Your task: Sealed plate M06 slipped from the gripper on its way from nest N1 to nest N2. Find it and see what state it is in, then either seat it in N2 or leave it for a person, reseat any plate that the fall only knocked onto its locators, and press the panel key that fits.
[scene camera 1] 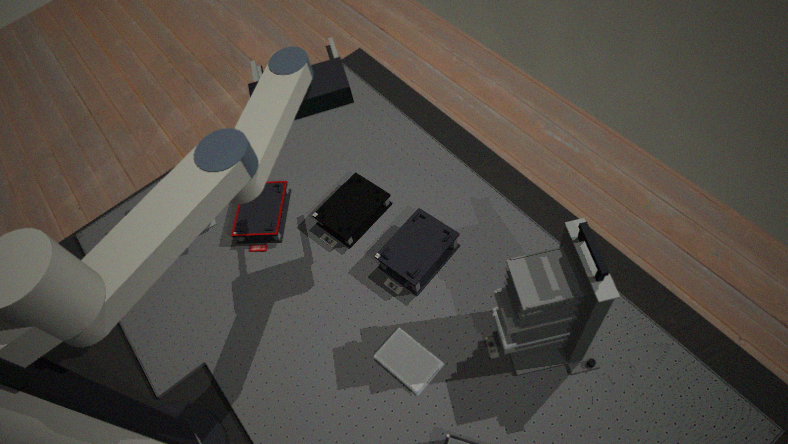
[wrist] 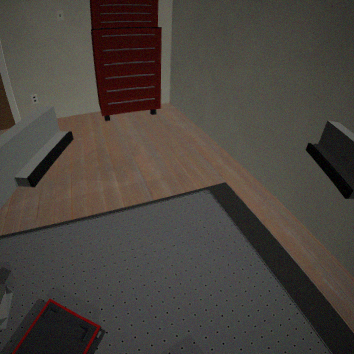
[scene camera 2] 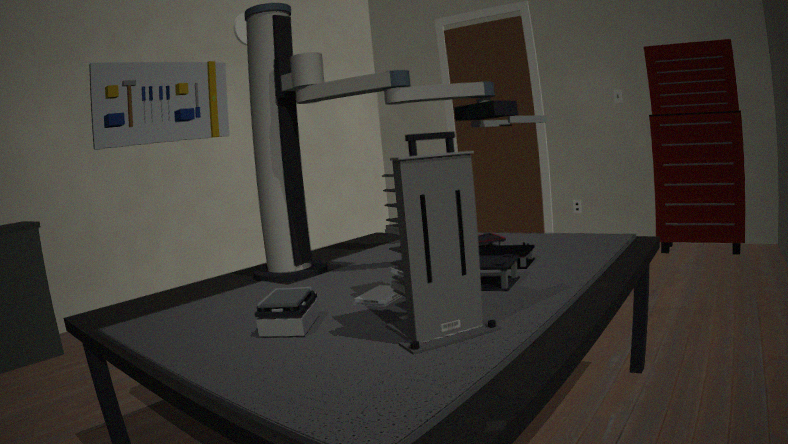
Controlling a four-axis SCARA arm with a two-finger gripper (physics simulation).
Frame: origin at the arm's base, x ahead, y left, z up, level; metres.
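Seen in the pictures: gripper, between the fingertips: (wrist: pixel 193 123); arm's base, origin of its link: (scene camera 2: pixel 290 273).
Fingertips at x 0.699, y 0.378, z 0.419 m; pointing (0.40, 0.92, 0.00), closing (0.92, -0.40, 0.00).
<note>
Pixels of each thing's top centre, then the offset from my fingertips to it. "*": a spot on its surface instead.
- pale plate, centre of its top: (scene camera 1: pixel 407 358) (scene camera 2: pixel 381 292) 0.183 m back, 0.532 m right, 0.392 m down
- red-rimmed dark nest, centre of its top: (wrist: pixel 47 349) (scene camera 1: pixel 258 206) (scene camera 2: pixel 476 237) 0.225 m back, 0.016 m left, 0.361 m down
- black nest, centre of its top: (scene camera 1: pixel 350 202) (scene camera 2: pixel 503 246) 0.046 m back, 0.146 m right, 0.353 m down
- dark grey nest, centre of its top: (scene camera 1: pixel 416 243) (scene camera 2: pixel 481 258) 0.003 m back, 0.353 m right, 0.341 m down
- pale corner piece, a spot on its surface: (wrist: pixel 5 310) * 0.331 m back, 0.122 m left, 0.392 m down
- low white box with a dark top, a spot on its surface: (scene camera 2: pixel 285 311) * 0.173 m back, 0.841 m right, 0.350 m down
My gripper (scene camera 1: pixel 293 56) (scene camera 2: pixel 509 121) (wrist: pixel 193 123) is open and empty, high above the table's far end. A pale plate (scene camera 1: pixel 408 361) (scene camera 2: pixel 380 296) lies on the table between the rack and the nests, turned at an angle; its label and seal cannot be read. A red-rimmed dark nest (scene camera 1: pixel 274 206) (wrist: pixel 60 327), a black nest (scene camera 1: pixel 352 208) and a dark grey nest (scene camera 1: pixel 417 249) show no plate on top. Their numbers are not legible. A pale corner piece (wrist: pixel 5 310), perhaps the key panel, is cut off at the wrist view's left edge; its keys are hidden.
A tall rack (scene camera 1: pixel 592 325) (scene camera 2: pixel 441 237) with a top handle holds pale plates or trays on its open side. A low white box with a dark top (scene camera 2: pixel 285 311) stands at the front left in scene camera 2. A red cabinet (scene camera 2: pixel 697 165) (wrist: pixel 127 70) stands beyond the table.
</note>
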